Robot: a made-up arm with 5 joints.
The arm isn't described. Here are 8 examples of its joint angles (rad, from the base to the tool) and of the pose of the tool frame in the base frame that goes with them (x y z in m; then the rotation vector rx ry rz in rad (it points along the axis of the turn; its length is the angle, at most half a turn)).
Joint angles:
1: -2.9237 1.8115 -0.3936 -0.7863 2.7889
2: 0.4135 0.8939 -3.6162 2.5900 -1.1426
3: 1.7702 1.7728 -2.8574 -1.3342 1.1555
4: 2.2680 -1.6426 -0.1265 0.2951 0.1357
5: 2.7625 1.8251 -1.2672 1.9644 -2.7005
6: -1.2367 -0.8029 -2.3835 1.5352 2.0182
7: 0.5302 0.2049 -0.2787 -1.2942 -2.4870
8: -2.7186 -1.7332 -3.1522 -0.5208 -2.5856
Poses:
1: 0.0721 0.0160 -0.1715 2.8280 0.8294 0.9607
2: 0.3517 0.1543 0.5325 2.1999 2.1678 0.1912
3: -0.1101 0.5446 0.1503 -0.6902 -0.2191 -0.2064
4: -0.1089 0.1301 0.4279 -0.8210 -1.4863 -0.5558
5: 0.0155 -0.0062 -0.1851 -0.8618 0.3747 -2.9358
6: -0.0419 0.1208 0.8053 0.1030 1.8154 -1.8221
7: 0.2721 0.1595 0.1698 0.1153 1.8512 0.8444
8: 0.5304 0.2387 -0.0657 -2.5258 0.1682 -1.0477
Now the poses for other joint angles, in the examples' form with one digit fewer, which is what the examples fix.
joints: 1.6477 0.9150 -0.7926 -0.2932 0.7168
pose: -0.028 0.357 -0.116 -2.665 -1.338 -0.097
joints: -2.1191 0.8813 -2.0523 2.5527 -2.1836
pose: -0.234 -0.383 0.148 -1.837 -0.059 -0.833
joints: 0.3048 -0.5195 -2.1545 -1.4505 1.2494
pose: -0.134 -0.042 0.734 0.967 -0.494 -1.446
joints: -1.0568 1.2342 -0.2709 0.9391 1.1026
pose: -0.053 0.093 -0.059 0.850 -1.590 -2.527
